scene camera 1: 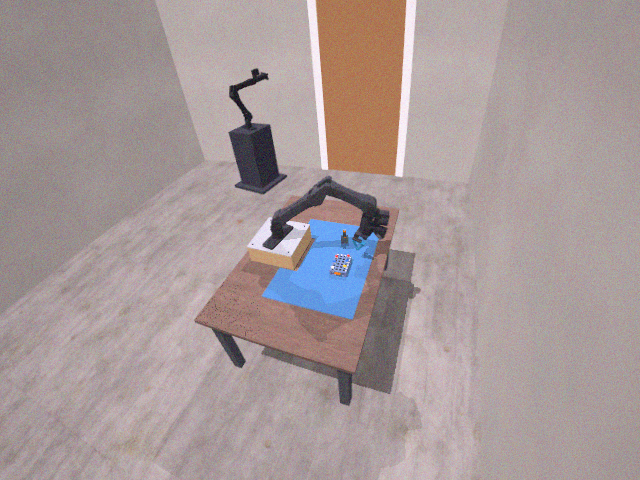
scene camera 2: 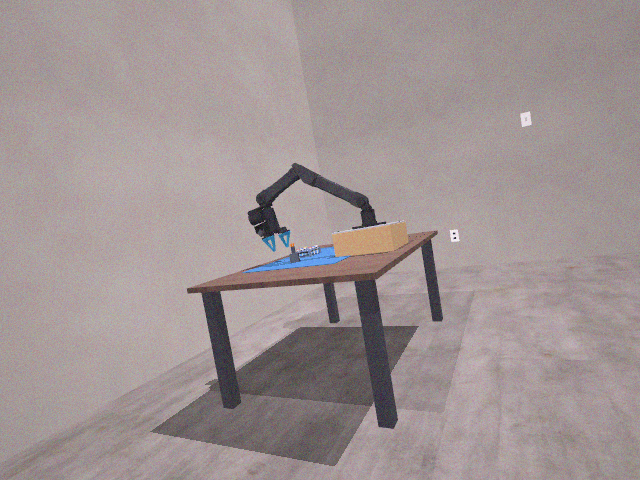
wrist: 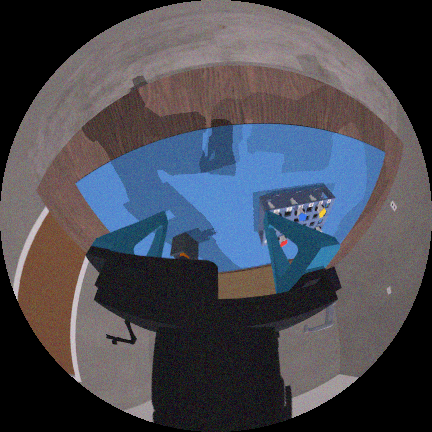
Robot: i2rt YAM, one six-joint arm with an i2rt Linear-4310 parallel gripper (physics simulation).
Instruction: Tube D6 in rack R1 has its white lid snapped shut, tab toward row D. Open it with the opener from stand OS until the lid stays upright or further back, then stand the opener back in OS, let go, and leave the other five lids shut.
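Seen in the pictures: gripper, fingertip midpoint: (scene camera 1: 360, 244) (scene camera 2: 281, 249) (wrist: 215, 215); arm's base, link origin: (scene camera 1: 278, 236) (scene camera 2: 369, 226).
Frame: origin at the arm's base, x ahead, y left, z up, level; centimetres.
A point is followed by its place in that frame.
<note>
The rack R1 (scene camera 1: 341, 265) {y 1.3, x 38.6, z -6.0 cm} (scene camera 2: 308, 252) {y 8.2, x 31.6, z -8.1 cm} (wrist: 282, 198) {y 6.8, x 38.4, z -10.0 cm} stands on the blue mat with coloured lids in it; a red lid (wrist: 283, 243) {y 5.6, x 32.3, z -6.0 cm}, a blue lid (wrist: 302, 217) {y 5.1, x 38.4, z -6.0 cm} and a yellow lid (wrist: 322, 213) {y 1.2, x 39.1, z -6.0 cm} show in the wrist view. The white lid of D6 is too small or hidden to judge. The dark stand OS (scene camera 1: 344, 240) {y 20.8, x 29.1, z -8.0 cm} (scene camera 2: 294, 257) {y 23.2, x 27.4, z -8.0 cm} (wrist: 185, 244) {y 21.7, x 30.5, z -7.8 cm} holds the upright opener (scene camera 1: 344, 232) {y 21.9, x 28.6, z -3.2 cm} (scene camera 2: 292, 245) {y 22.2, x 27.7, z -2.6 cm} with its orange top; the black gripper body partly hides it in the wrist view. My gripper (scene camera 1: 358, 244) {y 17.3, x 40.6, z -4.2 cm} (scene camera 2: 280, 248) {y 17.3, x 40.6, z -4.2 cm} (wrist: 215, 215) {y 17.3, x 40.6, z -4.2 cm} is open and empty, above the mat, beside the stand and apart from it.
The blue mat (scene camera 1: 310, 289) {y -16.5, x 29.9, z -10.2 cm} (wrist: 210, 185) {y 17.6, x 40.1, z -10.2 cm} lies on the wooden table (scene camera 1: 289, 330) {y -39.9, x 33.9, z -10.5 cm} (scene camera 2: 289, 277) {y 54.6, x 2.3, z -10.5 cm}. The arm's base sits on a pale-topped wooden box (scene camera 1: 273, 256) {y -11.1, x 4.4, z -3.5 cm} (scene camera 2: 369, 241) {y 13.4, x -6.5, z -5.4 cm} at the mat's edge. Another arm stands on a dark pedestal (scene camera 1: 254, 157) away from the table.
</note>
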